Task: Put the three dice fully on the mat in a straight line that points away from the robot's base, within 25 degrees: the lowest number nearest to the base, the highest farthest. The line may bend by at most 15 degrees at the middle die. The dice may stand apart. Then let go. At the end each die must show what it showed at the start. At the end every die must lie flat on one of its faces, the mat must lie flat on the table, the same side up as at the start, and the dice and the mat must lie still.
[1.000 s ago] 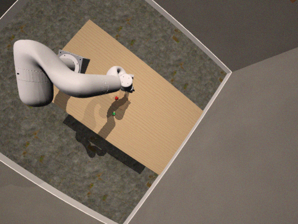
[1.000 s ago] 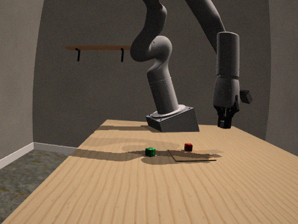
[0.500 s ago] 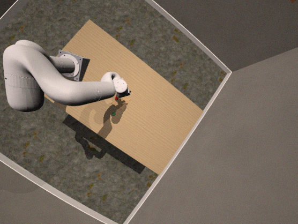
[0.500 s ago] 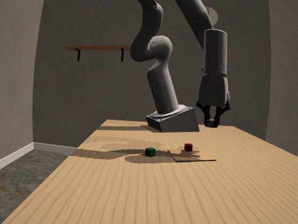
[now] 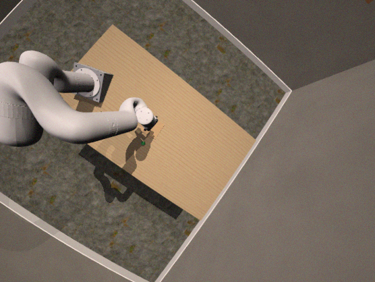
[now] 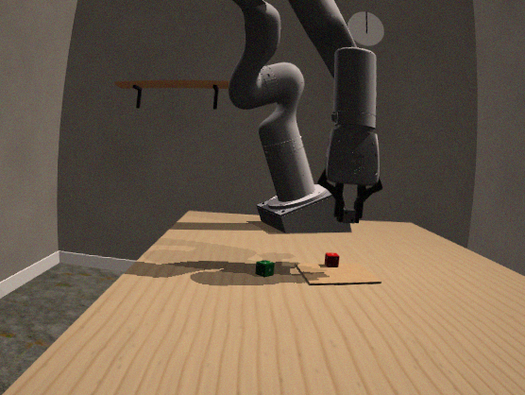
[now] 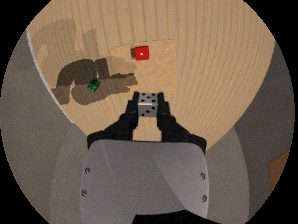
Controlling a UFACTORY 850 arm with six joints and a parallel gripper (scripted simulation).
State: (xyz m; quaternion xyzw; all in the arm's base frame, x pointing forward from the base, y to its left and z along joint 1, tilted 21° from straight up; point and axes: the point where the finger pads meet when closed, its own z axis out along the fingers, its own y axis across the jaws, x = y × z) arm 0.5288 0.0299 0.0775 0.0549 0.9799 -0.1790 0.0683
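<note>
Now: the tan mat 120 mm below my hand and 10 mm to the right of it. Also, from my hand: white die 10 mm below; red die 110 mm below, 50 mm behind, 10 mm to the right; green die 150 mm to the right, 110 mm below, 10 mm ahead.
</note>
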